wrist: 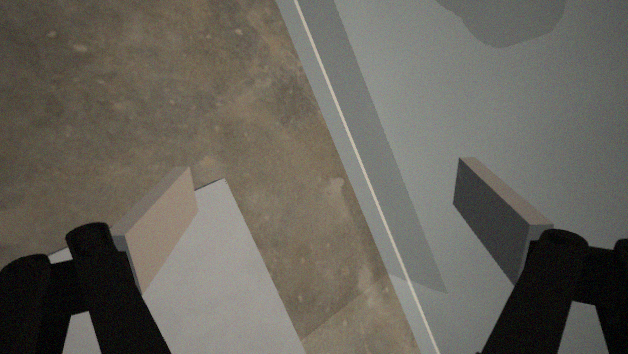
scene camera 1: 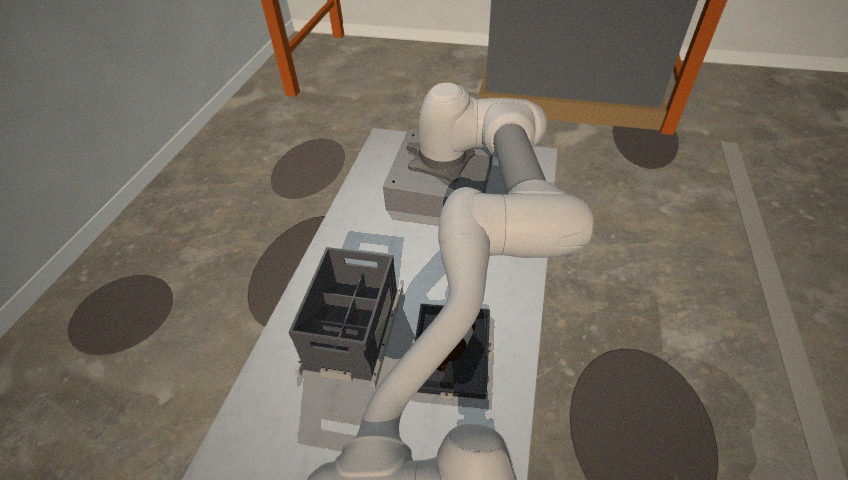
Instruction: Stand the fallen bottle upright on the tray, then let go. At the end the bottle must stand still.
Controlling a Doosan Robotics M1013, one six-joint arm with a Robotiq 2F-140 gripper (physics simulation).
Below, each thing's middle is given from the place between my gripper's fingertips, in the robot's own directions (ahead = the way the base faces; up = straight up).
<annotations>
Now: the dark tray (scene camera 1: 467, 376) 610 mm behind my hand, 330 mm to the right of it and 160 mm below it. Also, from my hand: grey divided crate (scene camera 1: 340, 325) 560 mm behind, 600 mm to the right, 90 mm below.
</annotations>
